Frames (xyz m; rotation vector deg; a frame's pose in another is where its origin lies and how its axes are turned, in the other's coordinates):
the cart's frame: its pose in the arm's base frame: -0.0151 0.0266 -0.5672 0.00 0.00 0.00
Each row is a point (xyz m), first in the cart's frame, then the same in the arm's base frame.
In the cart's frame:
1: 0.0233 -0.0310 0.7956
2: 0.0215 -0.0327 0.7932
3: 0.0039 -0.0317 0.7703
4: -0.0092 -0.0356 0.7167
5: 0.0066 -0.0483 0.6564
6: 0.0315 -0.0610 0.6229
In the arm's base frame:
1: 0.0082 -0.0044 0.2284
2: 0.0064 -0.0061 0.2260
3: -0.0112 -0.0051 0.2031
4: -0.0243 -0.0090 0.1495
5: -0.0085 -0.0217 0.0892
6: 0.0164 -0.0344 0.0557

